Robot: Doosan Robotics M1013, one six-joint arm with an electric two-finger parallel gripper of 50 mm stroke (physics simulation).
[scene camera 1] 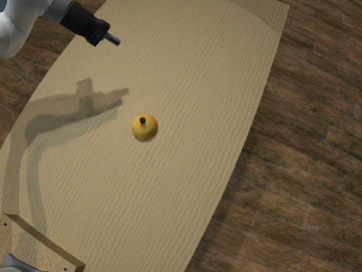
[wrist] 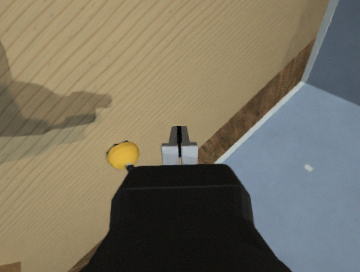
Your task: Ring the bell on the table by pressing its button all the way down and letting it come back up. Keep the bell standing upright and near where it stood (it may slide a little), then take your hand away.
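Places are measured from the arm's base along level axes (x ahead, y left, z up), in millimetres.
Pixels of known places: gripper, fingertip midpoint: [scene camera 1: 119, 43] [wrist: 179, 135].
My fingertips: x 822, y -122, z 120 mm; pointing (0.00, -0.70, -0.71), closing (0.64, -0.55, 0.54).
Observation:
Ahead of a thing's pixels: the offset from my fingertips to its top centre. Level surfaces: height alone.
A yellow dome bell {dx -182, dy -117, dz -130 mm} [scene camera 1: 145, 127] [wrist: 123, 155] stands upright on the wooden table {dz -196 mm} [scene camera 1: 200, 100] [wrist: 150, 60], near the middle of the scene view. Its small black button {dx -182, dy -117, dz -130 mm} [scene camera 1: 142, 120] [wrist: 130, 167] is up on top; in the wrist view the gripper body edge lies close to it. My gripper [scene camera 1: 119, 43] [wrist: 179, 135] is shut with its fingertips together and holds nothing. In the scene view it hangs above the table, up and to the left of the bell, apart from it. In the wrist view the bell shows to the left of the fingers.
A wooden block-like base [scene camera 1: 47, 244] stands at the lower left corner of the scene view, with a grey part beside it. The arm [scene camera 1: 20, 25] comes in at the upper left. Its shadow falls on the table left of the bell. Brown floor [scene camera 1: 310, 125] lies beyond the table's right edge.

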